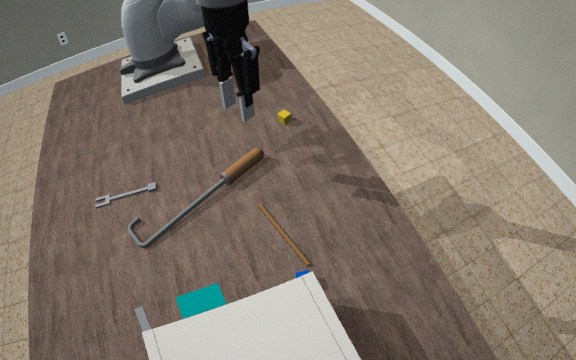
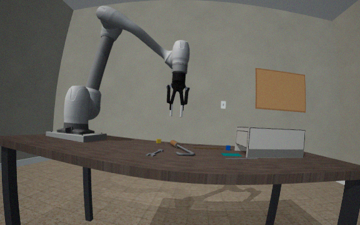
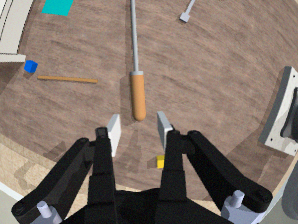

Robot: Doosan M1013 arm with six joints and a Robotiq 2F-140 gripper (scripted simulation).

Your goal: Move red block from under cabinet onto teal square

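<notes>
The hook tool lies 190 mm below my hand, 140 mm to the right of it and 20 mm ahead of it. Also, from my hand: yellow block 190 mm below, 140 mm to the left, 110 mm behind; then blue block 310 mm ahead, 190 mm below, 10 mm to the right; then thin wooden stick 200 mm below, 190 mm ahead.
</notes>
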